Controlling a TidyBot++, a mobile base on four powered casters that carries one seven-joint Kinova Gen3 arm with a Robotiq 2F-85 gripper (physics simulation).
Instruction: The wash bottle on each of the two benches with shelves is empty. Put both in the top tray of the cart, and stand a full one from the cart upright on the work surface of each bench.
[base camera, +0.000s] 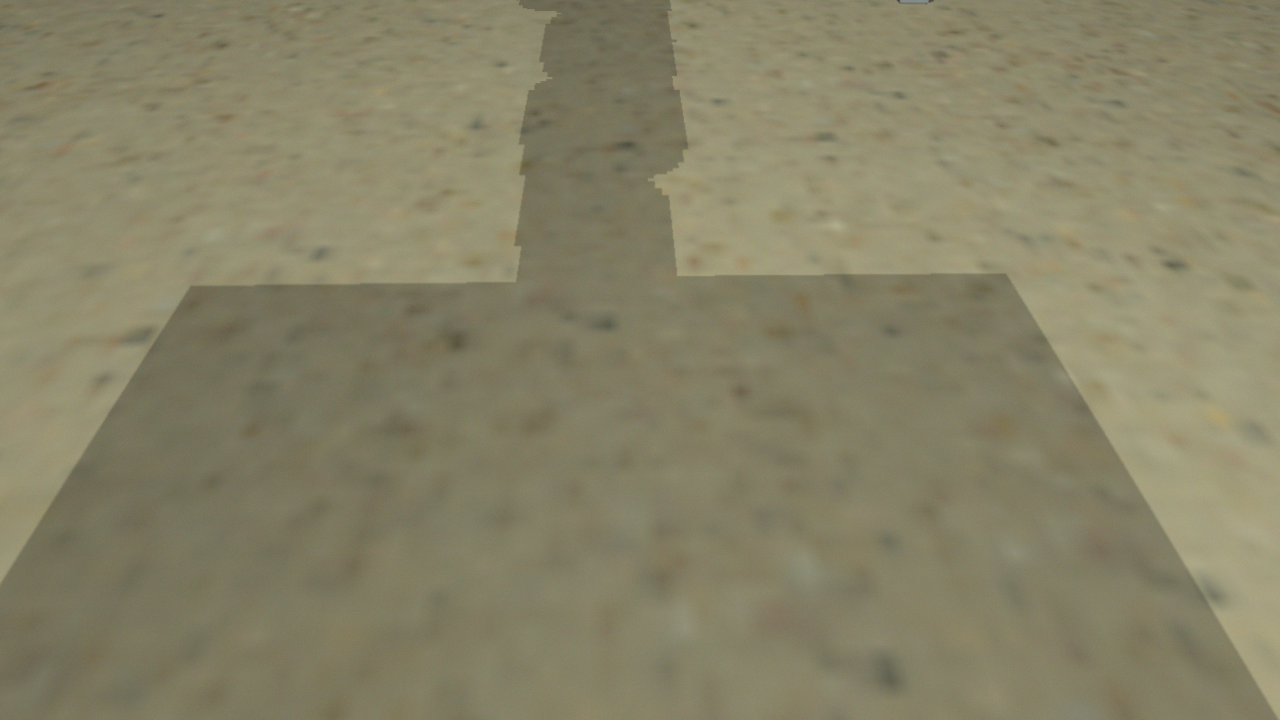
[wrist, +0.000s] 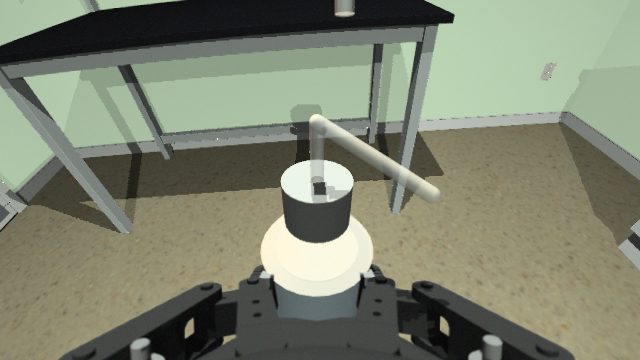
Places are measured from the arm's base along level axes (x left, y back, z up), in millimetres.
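Pixels of known places: gripper, between the fingertips: (wrist: 317, 272).
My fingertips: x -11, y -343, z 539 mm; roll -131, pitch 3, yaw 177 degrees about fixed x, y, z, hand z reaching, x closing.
Observation:
Ahead of a thing's pixels: the offset from my fingertips to its top centre. "spot": to the spot under its first point. Level surfaces: height alone.
My gripper (wrist: 317, 272) is shut on a wash bottle @(dx -9, dy +5, dz +101 mm) (wrist: 317, 250) at the bottom middle of the wrist view. The bottle stands upright between the fingers, with a white shoulder, a dark-sided cap, a pale bent spout pointing right and blue-grey lower down; its lower end is hidden. Beyond it is a bench @(dz -21 mm) (wrist: 225, 25) with a black top and grey legs. The lower end of a pale, bottle-like cylinder @(spot: dx -124, dy -816, dz +4 mm) (wrist: 344, 7) stands near the bench top's right end, cut off by the upper edge of the view. The cart does not show in either view.
Bench legs (wrist: 416, 115) (wrist: 70, 150) stand on the speckled floor @(dz -935 mm) (wrist: 500, 240) (base camera: 895, 179). A green wall (wrist: 490, 65) with an outlet (wrist: 548, 71) is behind. Parts of pale objects show at the left and right edges. A small grey piece @(spot: dx -396, dy -815, dz -931 mm) (base camera: 914, 0) shows at the base view's top edge.

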